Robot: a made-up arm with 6 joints.
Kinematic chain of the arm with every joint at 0, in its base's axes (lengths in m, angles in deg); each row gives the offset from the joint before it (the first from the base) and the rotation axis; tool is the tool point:
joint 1: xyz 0 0 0.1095 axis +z
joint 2: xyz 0 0.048 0 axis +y
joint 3: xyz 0 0 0.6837 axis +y
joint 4: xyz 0 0 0.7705 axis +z
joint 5: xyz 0 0 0 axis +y
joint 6: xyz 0 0 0.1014 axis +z
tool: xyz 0 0 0
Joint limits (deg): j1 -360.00..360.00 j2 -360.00..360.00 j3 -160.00..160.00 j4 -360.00..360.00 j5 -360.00..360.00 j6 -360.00..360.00
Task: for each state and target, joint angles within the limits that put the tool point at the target. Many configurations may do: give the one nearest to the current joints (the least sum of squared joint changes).
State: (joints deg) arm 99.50 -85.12 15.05 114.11 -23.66 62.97
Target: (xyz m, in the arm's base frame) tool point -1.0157 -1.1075 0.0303
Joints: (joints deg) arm 47.70 -107.66 24.91 115.14 -27.29 62.97
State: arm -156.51 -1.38 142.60 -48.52 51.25 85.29
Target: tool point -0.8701 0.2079 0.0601
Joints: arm -192.85 30.33 106.03 -52.55 45.25 85.29
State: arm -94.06 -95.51 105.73 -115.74 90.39 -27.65
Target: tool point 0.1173 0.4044 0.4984
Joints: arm -112.17 -120.64 136.61 -113.45 98.50 -27.65
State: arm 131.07 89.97 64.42 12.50 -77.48 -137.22
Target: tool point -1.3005 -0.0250 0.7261
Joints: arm 179.61 49.16 35.60 8.26 -75.88 -137.22
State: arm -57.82 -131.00 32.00 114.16 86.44 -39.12
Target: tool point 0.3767 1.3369 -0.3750
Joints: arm -100.08 -119.22 21.22 114.22 73.76 -39.12
